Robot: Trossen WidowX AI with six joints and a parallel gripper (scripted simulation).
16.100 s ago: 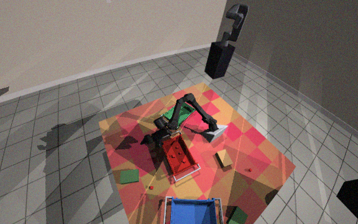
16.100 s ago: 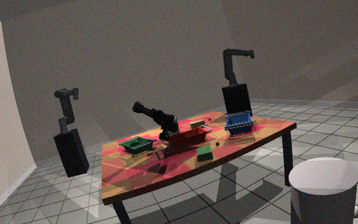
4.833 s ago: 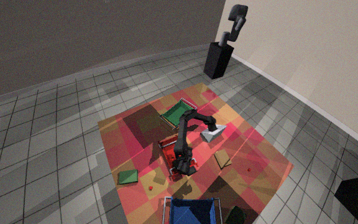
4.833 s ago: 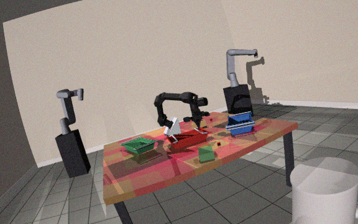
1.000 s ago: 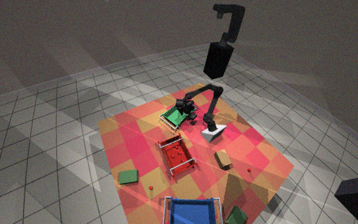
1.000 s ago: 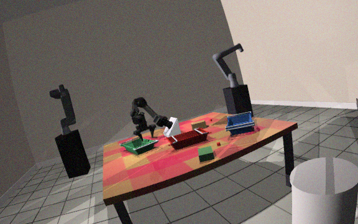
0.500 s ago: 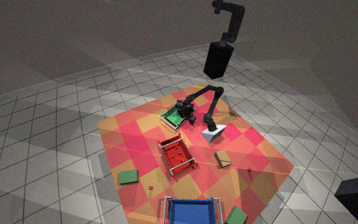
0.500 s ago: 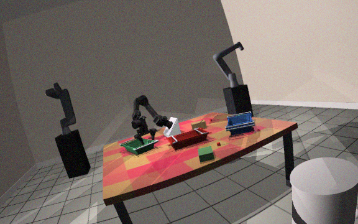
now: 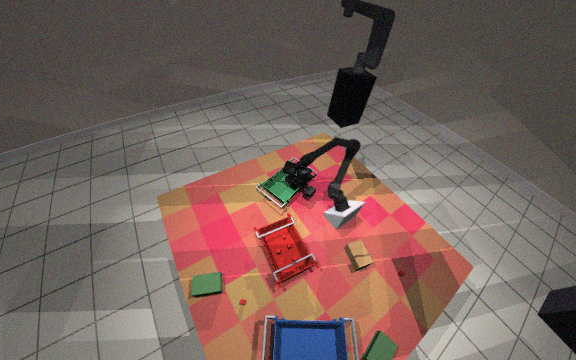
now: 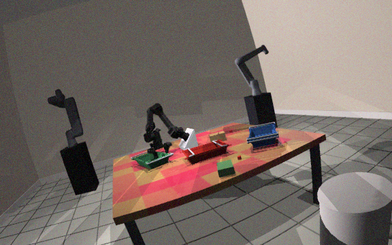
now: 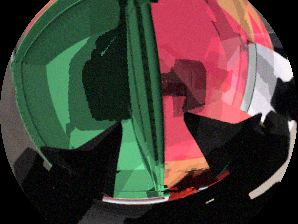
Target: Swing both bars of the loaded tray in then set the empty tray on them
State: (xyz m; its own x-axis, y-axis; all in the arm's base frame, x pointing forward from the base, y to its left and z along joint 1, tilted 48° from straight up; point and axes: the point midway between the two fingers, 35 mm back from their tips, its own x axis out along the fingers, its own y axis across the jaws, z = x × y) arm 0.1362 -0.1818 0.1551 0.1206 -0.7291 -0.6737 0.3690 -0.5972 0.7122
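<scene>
Right now the green tray is 3 cm ahead of my gripper tip, 8 cm to the right of it and 3 cm above it. Also, from my gripper tip: tan block: 7 cm behind, 47 cm to the left, 2 cm above.
</scene>
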